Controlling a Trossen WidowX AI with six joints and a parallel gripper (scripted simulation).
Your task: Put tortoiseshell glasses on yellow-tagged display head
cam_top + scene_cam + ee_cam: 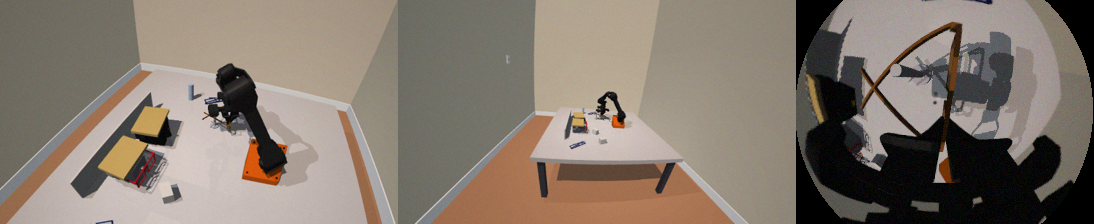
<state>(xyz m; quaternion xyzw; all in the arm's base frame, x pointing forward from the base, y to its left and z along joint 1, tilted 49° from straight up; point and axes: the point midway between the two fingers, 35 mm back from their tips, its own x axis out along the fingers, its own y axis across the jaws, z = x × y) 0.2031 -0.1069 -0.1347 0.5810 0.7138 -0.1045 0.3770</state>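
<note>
Right now my gripper tip is 70 mm short of the grey peg, 30 mm to the left of it and 30 mm above it. From my gripper tip the other things lie so: upright panel (430 mm ahead, 250 mm to the left); then pale blue cylinder (260 mm ahead, 200 mm to the right, 10 mm below); then tan display head (290 mm ahead, 140 mm to the left).
</note>
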